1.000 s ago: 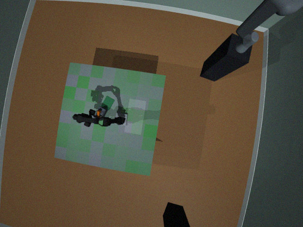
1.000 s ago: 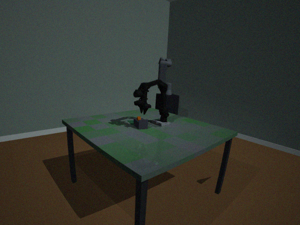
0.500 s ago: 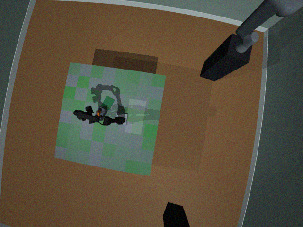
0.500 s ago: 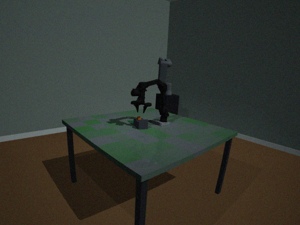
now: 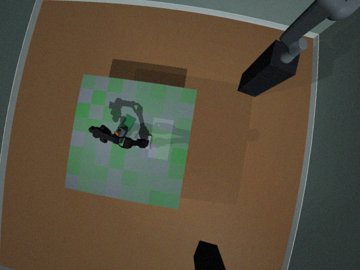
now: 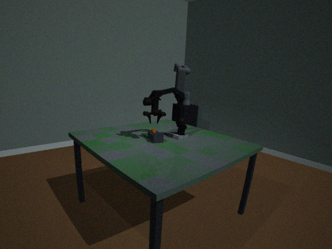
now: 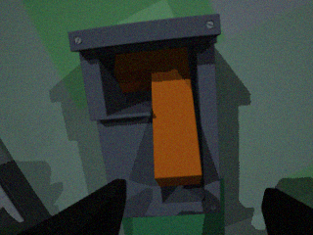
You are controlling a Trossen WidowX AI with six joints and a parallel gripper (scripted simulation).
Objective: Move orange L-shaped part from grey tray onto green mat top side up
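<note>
The orange L-shaped part lies 2 cm behind my gripper tip, 3 cm to the left of it and 11 cm below it.
</note>
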